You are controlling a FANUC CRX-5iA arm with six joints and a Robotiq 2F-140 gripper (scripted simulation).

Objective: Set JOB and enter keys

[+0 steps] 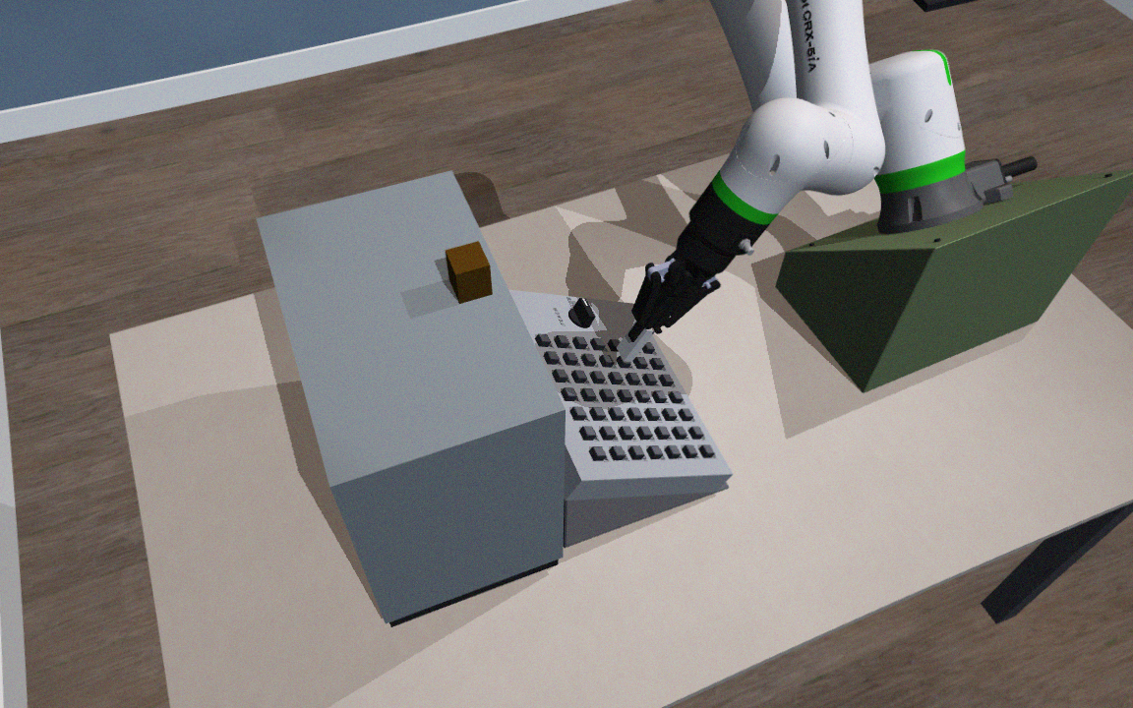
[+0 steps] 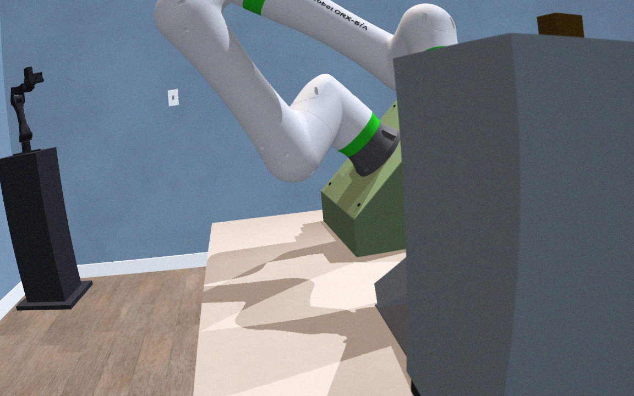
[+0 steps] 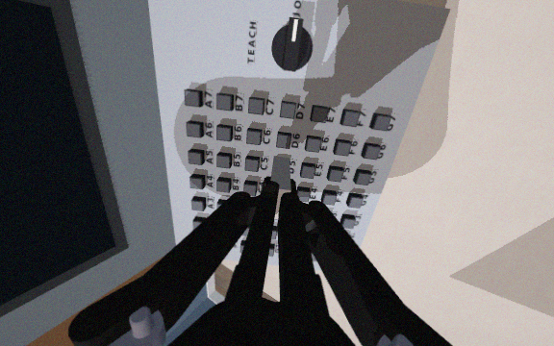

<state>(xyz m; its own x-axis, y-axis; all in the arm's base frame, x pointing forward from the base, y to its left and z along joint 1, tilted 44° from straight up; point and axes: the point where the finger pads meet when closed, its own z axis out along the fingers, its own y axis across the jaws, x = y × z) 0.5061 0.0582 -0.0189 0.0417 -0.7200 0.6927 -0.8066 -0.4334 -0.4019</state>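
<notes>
Right now the C5 key is 6 cm ahead of my hand, 2 cm to the left of it and 4 cm below it. Also, from my hand: selector knob: 4 cm ahead, 12 cm to the right, 5 cm below.
</notes>
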